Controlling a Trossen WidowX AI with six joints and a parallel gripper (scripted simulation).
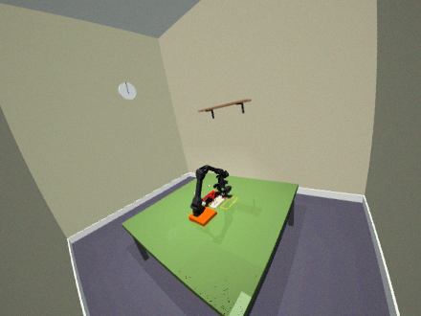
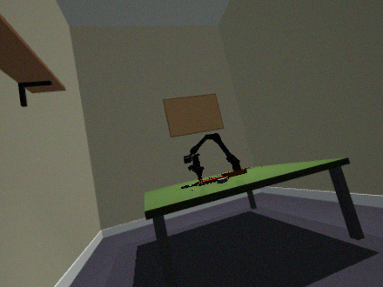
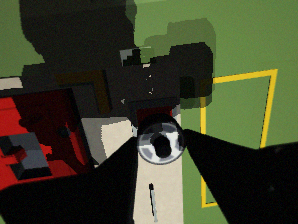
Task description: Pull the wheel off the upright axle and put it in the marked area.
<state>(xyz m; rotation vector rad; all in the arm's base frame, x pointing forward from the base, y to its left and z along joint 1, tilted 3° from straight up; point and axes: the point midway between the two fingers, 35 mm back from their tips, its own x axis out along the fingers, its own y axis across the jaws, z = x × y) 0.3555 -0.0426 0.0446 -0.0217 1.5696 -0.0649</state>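
My gripper tip is 10 cm to the right of the grey task board, 5 cm past it and 3 cm above it.
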